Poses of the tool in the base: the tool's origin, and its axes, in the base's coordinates. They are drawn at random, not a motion.
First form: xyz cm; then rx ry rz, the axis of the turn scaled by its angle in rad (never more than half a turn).
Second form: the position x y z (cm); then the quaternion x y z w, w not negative. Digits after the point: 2 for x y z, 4 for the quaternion.
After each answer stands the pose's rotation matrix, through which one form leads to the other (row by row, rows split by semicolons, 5 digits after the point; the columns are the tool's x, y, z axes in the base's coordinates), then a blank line. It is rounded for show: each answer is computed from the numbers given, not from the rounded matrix.
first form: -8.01 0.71 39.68 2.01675 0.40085 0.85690
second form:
-8.01 0.71 39.68 0.8124 0.1615 0.3452 0.4413
0.70952 -0.04225 0.70341; 0.56703 -0.55844 -0.60549; 0.41840 0.82847 -0.37227

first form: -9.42 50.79 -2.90 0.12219 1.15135 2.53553
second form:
-9.42 50.79 -2.90 0.0432 0.4066 0.8954 0.1762
-0.93419 -0.28043 0.22055; 0.35061 -0.60727 0.71295; -0.06600 0.74336 0.66563

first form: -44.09 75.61 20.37 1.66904 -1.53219 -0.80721
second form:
-44.09 75.61 20.37 0.6474 -0.5943 -0.3131 0.3599
0.09743 -0.54417 -0.83330; -0.99499 -0.03440 -0.09387; 0.02242 0.83827 -0.54480

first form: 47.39 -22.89 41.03 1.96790 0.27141 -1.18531
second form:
47.39 -22.89 41.03 0.7788 0.1074 -0.4691 0.4024
0.53687 0.54482 -0.64416; -0.21024 -0.65305 -0.72755; -0.81705 0.52602 -0.23606

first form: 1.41 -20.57 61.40 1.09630 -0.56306 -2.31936
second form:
1.41 -20.57 61.40 0.4036 -0.2073 -0.8539 0.2547
-0.54439 0.26768 -0.79498; -0.60239 -0.78428 0.14843; -0.58375 0.55969 0.58820

